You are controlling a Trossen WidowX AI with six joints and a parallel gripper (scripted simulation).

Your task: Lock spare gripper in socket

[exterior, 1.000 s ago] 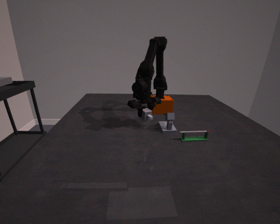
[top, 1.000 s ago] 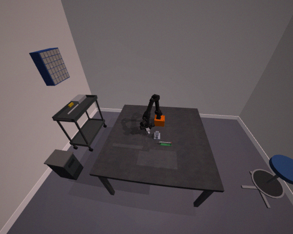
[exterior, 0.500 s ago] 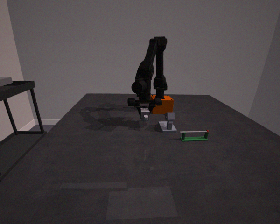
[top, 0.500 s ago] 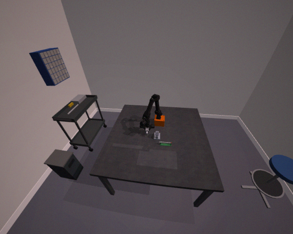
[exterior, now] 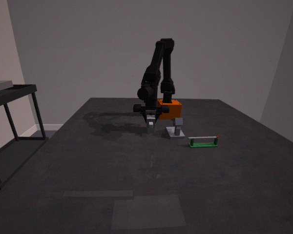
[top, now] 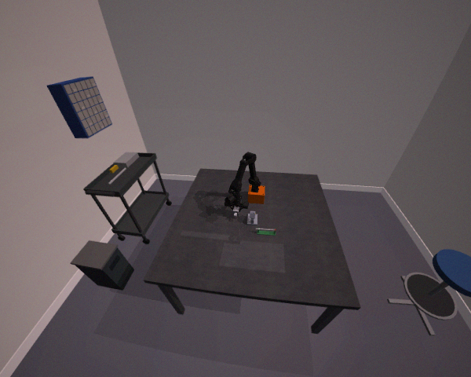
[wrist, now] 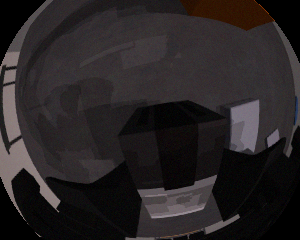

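Now: the grey mount 30 mm ahead of my gripper tip and 140 mm to the left of it. Also, from my gripper tip: spare gripper 20 mm ahead, 20 mm above; green cradle 130 mm ahead, 260 mm to the left, 20 mm below.
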